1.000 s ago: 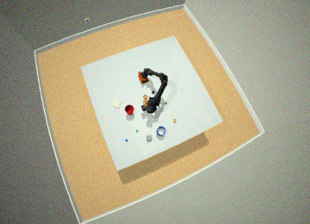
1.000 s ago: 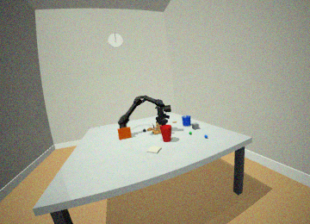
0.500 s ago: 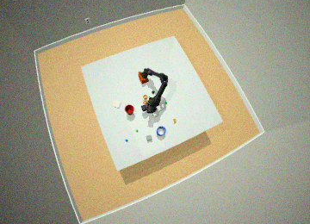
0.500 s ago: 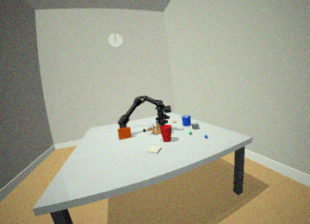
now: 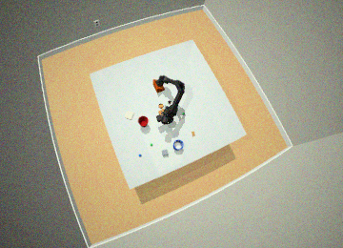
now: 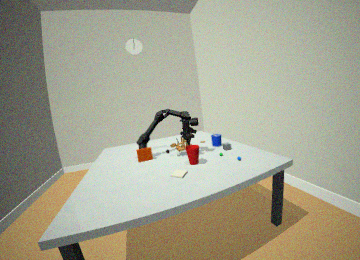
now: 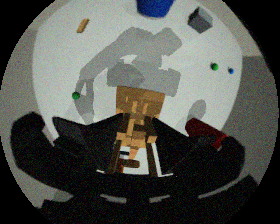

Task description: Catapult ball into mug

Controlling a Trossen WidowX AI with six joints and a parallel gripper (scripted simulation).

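The dark ball is 150 mm behind my gripper tip, 130 mm to the left of it and 60 mm below it. The rest, counted from my gripper tip: wooden catapult: 60 mm behind, 30 mm to the left, 20 mm above; then blue mug: 280 mm ahead, 50 mm below, 20 mm to the right; then red cup: 210 mm to the right, 70 mm behind, 40 mm below.
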